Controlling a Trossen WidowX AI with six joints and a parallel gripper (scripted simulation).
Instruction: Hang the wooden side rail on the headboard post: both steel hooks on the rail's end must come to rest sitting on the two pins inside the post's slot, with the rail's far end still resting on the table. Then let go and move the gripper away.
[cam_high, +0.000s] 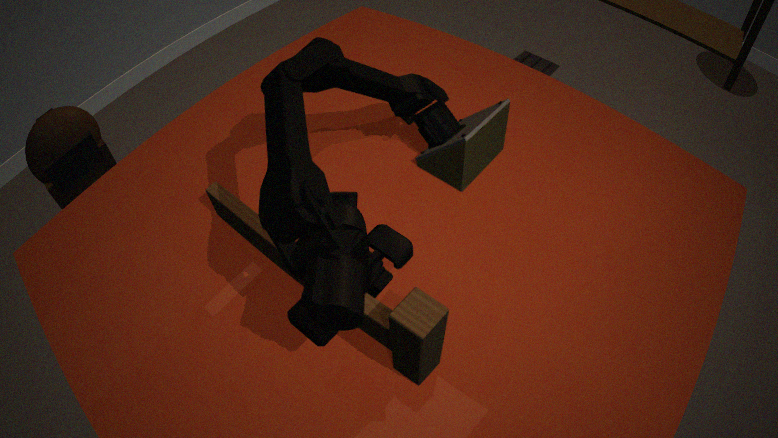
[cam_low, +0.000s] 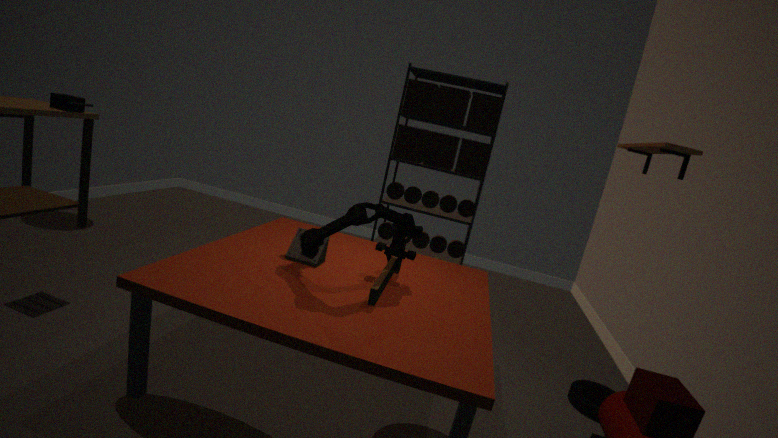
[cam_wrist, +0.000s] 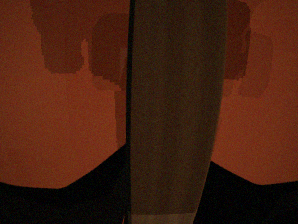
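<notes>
Now: the wooden headboard post 1 cm behind my gripper tip, 11 cm to the left of it and 4 cm above it.
</notes>
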